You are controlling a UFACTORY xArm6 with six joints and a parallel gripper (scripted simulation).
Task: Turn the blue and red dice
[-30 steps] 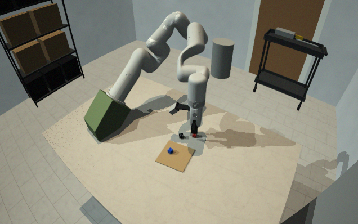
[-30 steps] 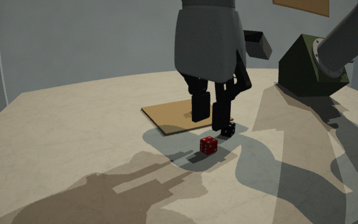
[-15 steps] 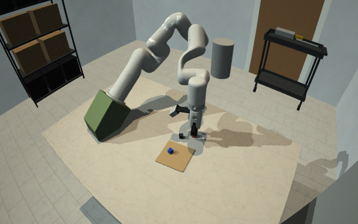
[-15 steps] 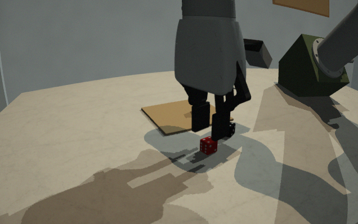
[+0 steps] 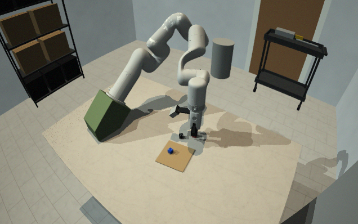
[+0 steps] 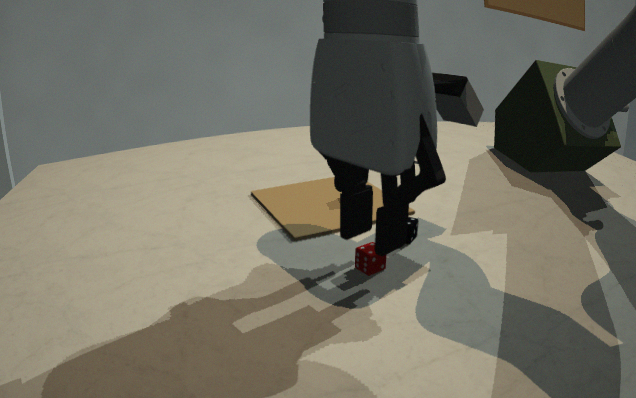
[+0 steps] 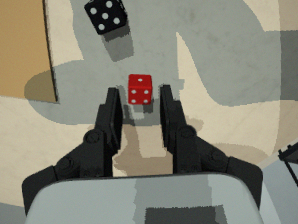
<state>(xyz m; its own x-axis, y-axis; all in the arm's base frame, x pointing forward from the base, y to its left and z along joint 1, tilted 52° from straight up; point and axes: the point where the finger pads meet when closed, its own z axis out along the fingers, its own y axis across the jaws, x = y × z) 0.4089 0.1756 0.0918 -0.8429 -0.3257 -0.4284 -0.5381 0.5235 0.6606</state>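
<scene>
My gripper is now 4 cm above the red die. From my hand the other things lie so: blue die (15 cm to the right, 3 cm below, 2 cm behind); tan mat (15 cm to the right, 4 cm below, 1 cm ahead); black die (5 cm to the right, 4 cm below, 4 cm behind).
</scene>
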